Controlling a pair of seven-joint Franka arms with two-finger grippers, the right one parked.
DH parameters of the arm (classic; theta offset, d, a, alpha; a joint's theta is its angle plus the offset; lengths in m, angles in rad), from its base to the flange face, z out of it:
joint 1: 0 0.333 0 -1.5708
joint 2: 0 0 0 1.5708
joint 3: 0 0.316 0.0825 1.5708
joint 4: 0 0 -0.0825 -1.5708
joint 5: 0 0.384 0 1.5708
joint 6: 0 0 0.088 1.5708
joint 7: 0 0.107 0 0
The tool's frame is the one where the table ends.
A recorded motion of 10 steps. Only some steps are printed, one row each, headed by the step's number.
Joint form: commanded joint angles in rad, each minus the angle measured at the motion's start. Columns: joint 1, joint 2, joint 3, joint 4, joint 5, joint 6, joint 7.
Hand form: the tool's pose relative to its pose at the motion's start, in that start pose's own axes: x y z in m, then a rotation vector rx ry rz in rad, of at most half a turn. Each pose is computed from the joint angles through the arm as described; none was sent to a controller.
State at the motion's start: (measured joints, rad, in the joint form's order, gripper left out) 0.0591 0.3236 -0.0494 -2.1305 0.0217 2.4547 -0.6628
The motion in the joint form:
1: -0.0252 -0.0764 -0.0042 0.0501 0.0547 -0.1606 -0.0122
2: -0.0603 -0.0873 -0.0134 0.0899 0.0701 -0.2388 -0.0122
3: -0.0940 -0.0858 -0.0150 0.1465 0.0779 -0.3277 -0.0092
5: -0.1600 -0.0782 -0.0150 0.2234 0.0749 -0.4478 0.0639
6: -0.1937 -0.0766 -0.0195 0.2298 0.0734 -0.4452 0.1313
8: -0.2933 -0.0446 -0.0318 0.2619 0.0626 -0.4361 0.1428
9: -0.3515 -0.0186 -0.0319 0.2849 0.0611 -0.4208 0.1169
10: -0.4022 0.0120 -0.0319 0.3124 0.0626 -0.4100 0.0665
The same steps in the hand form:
1: -0.0066 0.0139 -0.0506 0.0565 0.0017 0.0531
2: -0.0191 0.0349 -0.0674 0.0845 -0.0092 0.1033
3: -0.0270 0.0533 -0.0838 0.1143 -0.0270 0.1409
5: -0.0483 0.0848 -0.1038 0.1491 -0.0649 0.2704
6: -0.0638 0.1016 -0.1058 0.1419 -0.0632 0.3749
8: -0.1106 0.1512 -0.1014 0.1277 -0.0598 0.4925
9: -0.1358 0.1776 -0.0967 0.1187 -0.0485 0.5243
10: -0.1583 0.2009 -0.0907 0.1141 -0.0383 0.5252

